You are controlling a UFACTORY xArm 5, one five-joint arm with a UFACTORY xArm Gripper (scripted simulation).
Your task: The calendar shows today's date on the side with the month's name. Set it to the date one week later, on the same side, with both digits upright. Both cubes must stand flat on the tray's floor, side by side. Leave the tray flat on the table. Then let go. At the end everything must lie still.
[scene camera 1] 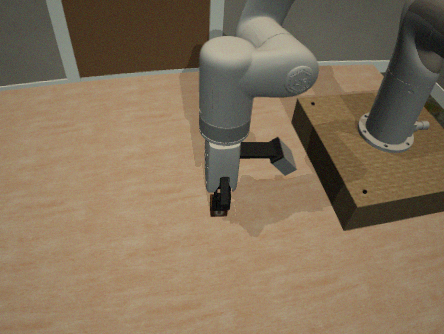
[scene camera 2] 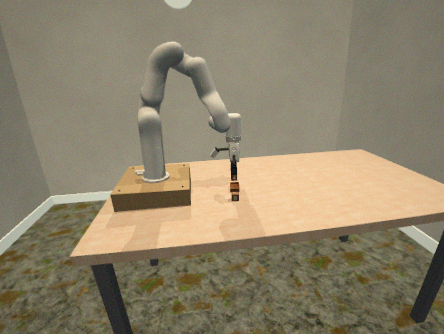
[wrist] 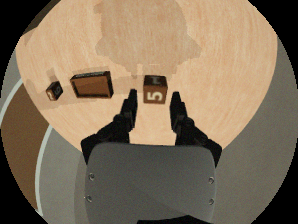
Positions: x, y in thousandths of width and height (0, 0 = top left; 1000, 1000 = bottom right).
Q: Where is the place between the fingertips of my gripper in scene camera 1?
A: At 494, 591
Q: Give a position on a brown tray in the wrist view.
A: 331, 382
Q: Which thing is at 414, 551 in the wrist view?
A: My gripper.
